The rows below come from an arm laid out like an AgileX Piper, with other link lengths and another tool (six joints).
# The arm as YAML. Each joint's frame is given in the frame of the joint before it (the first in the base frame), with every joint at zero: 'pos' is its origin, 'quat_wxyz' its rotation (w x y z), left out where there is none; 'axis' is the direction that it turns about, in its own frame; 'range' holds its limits. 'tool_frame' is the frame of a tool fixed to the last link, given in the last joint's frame.
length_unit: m
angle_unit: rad
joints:
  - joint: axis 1
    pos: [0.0, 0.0, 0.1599]
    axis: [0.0, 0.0, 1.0]
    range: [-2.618, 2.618]
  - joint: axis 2
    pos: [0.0, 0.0, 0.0]
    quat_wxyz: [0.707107, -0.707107, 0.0, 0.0]
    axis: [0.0, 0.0, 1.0]
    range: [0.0, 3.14]
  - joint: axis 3
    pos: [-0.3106, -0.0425, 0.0]
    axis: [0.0, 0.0, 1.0]
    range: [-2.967, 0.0]
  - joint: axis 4
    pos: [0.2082, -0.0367, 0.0]
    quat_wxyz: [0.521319, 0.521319, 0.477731, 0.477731]
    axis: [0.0, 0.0, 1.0]
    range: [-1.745, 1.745]
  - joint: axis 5
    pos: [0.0, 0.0, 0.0]
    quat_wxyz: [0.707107, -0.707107, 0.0, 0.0]
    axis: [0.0, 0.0, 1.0]
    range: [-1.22, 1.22]
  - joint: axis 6
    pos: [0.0, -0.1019, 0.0]
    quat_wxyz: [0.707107, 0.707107, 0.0, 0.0]
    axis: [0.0, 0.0, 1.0]
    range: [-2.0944, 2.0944]
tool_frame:
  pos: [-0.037, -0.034, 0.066]
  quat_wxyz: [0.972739, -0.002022, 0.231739, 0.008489]
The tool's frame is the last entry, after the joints.
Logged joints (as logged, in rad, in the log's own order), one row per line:
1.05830, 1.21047, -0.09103, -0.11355, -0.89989, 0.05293
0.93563, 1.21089, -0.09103, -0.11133, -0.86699, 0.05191
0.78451, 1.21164, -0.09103, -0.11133, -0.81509, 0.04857
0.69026, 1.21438, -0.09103, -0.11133, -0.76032, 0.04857
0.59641, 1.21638, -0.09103, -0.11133, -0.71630, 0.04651
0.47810, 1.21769, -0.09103, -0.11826, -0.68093, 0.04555
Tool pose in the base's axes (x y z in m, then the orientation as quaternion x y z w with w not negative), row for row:
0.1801, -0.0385, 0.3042, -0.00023, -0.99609, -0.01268, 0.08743
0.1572, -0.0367, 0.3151, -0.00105, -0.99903, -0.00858, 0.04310
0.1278, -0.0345, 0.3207, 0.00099, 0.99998, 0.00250, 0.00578
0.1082, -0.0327, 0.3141, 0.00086, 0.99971, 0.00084, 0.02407
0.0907, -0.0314, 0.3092, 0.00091, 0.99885, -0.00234, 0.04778
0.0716, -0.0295, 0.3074, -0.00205, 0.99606, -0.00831, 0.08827
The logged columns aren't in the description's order. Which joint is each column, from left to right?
Columns, left to right: axis 2, axis 5, axis 1, axis 6, axis 3, axis 4.
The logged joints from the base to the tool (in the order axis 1, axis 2, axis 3, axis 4, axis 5, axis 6), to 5 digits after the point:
-0.09103, 1.05830, -0.89989, 0.05293, 1.21047, -0.11355
-0.09103, 0.93563, -0.86699, 0.05191, 1.21089, -0.11133
-0.09103, 0.78451, -0.81509, 0.04857, 1.21164, -0.11133
-0.09103, 0.69026, -0.76032, 0.04857, 1.21438, -0.11133
-0.09103, 0.59641, -0.71630, 0.04651, 1.21638, -0.11133
-0.09103, 0.47810, -0.68093, 0.04555, 1.21769, -0.11826

